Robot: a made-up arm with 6 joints. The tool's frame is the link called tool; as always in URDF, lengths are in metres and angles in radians. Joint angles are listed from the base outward. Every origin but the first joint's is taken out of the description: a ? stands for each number. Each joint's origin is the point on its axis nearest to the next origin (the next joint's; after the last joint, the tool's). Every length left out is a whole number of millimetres.
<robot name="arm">
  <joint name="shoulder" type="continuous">
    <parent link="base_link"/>
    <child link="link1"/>
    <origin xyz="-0.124 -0.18 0.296" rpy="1.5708 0 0"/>
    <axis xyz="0 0 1"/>
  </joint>
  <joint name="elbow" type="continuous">
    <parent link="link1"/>
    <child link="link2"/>
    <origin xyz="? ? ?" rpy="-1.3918 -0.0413 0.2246"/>
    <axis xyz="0 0 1"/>
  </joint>
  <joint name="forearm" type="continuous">
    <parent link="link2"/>
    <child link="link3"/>
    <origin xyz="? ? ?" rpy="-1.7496 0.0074 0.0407"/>
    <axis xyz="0 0 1"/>
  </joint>
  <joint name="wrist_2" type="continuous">
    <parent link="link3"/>
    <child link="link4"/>
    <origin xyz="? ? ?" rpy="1.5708 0 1.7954"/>
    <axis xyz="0 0 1"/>
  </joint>
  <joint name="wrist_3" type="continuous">
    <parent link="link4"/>
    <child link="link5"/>
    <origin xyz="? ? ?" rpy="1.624 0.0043 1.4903"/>
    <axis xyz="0 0 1"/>
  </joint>
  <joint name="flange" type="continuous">
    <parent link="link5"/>
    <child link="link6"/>
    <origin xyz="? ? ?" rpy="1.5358 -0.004 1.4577"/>
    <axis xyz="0 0 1"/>
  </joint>
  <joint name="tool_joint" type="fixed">
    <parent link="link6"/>
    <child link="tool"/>
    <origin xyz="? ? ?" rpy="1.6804 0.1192 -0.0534"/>
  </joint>
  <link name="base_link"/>
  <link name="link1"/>
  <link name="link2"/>
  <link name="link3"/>
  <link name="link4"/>
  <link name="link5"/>
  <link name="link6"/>
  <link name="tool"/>
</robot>
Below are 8 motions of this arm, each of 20 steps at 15 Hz.
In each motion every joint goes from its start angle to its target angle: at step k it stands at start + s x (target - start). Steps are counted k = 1, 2, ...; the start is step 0. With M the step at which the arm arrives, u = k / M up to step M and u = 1 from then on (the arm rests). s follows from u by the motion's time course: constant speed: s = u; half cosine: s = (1 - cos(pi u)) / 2; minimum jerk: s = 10 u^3 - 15 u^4 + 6 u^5.
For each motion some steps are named. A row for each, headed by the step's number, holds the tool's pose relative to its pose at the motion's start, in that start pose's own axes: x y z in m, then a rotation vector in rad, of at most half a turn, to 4 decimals.
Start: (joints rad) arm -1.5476 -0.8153 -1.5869 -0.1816 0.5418 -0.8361
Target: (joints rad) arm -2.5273 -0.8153 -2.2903 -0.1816 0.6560 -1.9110
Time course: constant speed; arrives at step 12
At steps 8, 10, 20:
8: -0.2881 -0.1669 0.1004 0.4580 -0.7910 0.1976
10: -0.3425 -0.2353 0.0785 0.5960 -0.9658 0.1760
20: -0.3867 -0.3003 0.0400 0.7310 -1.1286 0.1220

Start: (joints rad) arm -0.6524 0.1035 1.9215 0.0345 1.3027 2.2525
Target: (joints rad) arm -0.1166 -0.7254 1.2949 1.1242 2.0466 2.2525
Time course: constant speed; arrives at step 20
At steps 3, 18, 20:
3: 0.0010 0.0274 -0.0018 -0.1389 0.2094 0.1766
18: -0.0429 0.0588 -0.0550 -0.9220 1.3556 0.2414
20: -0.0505 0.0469 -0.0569 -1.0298 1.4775 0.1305

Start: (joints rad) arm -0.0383 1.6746 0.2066 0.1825 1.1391 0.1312
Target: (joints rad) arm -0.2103 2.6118 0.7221 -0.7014 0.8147 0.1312
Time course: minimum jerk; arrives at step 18
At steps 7, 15, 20:
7: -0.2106 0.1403 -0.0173 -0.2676 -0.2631 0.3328
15: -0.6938 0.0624 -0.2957 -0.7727 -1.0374 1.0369
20: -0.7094 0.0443 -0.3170 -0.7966 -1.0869 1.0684

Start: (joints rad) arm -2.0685 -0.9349 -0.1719 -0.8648 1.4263 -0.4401
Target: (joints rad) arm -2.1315 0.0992 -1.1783 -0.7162 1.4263 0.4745
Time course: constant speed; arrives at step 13
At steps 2, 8, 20:
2: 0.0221 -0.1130 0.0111 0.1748 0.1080 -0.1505
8: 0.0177 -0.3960 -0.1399 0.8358 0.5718 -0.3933
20: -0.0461 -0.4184 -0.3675 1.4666 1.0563 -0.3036

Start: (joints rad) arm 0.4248 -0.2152 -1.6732 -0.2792 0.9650 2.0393
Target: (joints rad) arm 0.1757 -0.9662 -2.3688 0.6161 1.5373 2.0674
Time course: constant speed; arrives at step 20
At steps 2, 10, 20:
2: 0.0025 -0.0111 0.0133 0.0478 0.0100 0.0571
10: 0.0022 -0.0529 0.0632 0.1429 0.0400 0.2626
20: -0.0152 -0.0921 0.1127 0.0697 0.1232 0.3873

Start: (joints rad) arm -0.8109 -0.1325 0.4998 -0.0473 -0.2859 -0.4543
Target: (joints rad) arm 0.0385 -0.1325 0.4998 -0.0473 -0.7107 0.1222
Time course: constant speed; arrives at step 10
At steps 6, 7, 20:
6: -0.2283 0.0949 -0.0323 -0.1153 -0.1122 0.2851
7: -0.2654 0.1105 -0.0509 -0.1551 -0.1299 0.3284
20: -0.3682 0.1524 -0.1292 -0.3068 -0.1832 0.4391

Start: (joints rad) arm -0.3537 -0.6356 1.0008 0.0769 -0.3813 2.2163
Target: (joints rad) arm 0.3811 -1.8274 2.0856 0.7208 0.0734 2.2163
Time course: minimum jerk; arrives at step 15
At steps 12, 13, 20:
12: -0.0821 -0.2883 -0.0959 -1.2850 0.6008 1.0457
13: -0.0823 -0.3056 -0.0880 -1.3432 0.6644 1.0391
20: -0.0824 -0.3140 -0.0835 -1.3715 0.6971 1.0338

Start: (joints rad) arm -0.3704 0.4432 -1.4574 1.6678 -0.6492 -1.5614
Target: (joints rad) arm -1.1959 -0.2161 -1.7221 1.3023 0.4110 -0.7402
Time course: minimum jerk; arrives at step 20
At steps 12, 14, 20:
12: -0.0679 0.1963 -0.5371 -1.4167 0.4603 0.3072
14: -0.0862 0.1251 -0.6365 -1.7659 0.4869 0.2863
20: -0.0921 0.0255 -0.7048 -2.1315 0.4717 0.2364

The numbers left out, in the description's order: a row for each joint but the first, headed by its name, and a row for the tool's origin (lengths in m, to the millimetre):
elbow: -0.154 0.025 0
forearm: 0.214 0.005 0
wrist_2: -0.089 -0.064 0
wrist_3: -0.146 0.015 0
flange: 0.1 -0.032 0
tool: 0.219 -0.266 0

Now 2 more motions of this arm.
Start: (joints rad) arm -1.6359 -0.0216 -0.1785 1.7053 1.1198 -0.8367
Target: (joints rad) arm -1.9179 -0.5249 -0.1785 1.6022 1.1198 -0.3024
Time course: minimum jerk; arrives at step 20
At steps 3, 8, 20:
3: 0.0036 -0.0034 0.0005 -0.0013 0.0040 -0.0148
8: 0.0363 -0.0451 0.0081 -0.0069 0.0441 -0.1746
20: 0.0577 -0.1581 0.0356 0.0427 0.1074 -0.5281

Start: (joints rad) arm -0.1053 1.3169 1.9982 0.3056 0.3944 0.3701
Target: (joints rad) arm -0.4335 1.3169 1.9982 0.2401 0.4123 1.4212
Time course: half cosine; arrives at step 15
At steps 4, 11, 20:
4: 0.0385 0.0119 -0.0518 -0.0767 0.1781 -0.0037
11: 0.0952 -0.0149 -0.3037 -0.4074 0.8736 -0.1149
20: 0.0840 -0.0426 -0.3629 -0.4902 1.0380 -0.1679

